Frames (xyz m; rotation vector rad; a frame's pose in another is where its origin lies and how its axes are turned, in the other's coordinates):
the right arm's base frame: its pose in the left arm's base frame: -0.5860 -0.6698 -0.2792 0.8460 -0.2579 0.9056
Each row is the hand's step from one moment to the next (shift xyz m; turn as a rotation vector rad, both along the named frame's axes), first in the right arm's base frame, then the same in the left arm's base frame.
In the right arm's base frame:
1: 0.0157 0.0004 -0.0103 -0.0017 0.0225 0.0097
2: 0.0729 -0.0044 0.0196 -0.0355 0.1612 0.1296
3: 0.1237 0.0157 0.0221 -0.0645 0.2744 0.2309
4: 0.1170 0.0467 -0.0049 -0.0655 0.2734 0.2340
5: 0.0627 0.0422 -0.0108 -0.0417 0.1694 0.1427
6: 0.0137 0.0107 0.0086 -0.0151 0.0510 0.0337
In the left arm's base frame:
1: 0.0079 0.0170 0.0017 -0.0172 -0.0008 0.0175
2: 0.0508 0.0269 0.0491 -0.1289 -0.0636 0.1529
3: 0.0667 0.0615 0.0884 -0.2205 -0.1183 0.2649
4: 0.0347 0.0877 0.0837 -0.2199 -0.1215 0.2658
5: 0.0041 0.0587 0.0487 -0.1373 -0.0742 0.1626
6: 0.0013 0.0052 0.0186 -0.0442 -0.0170 0.0415

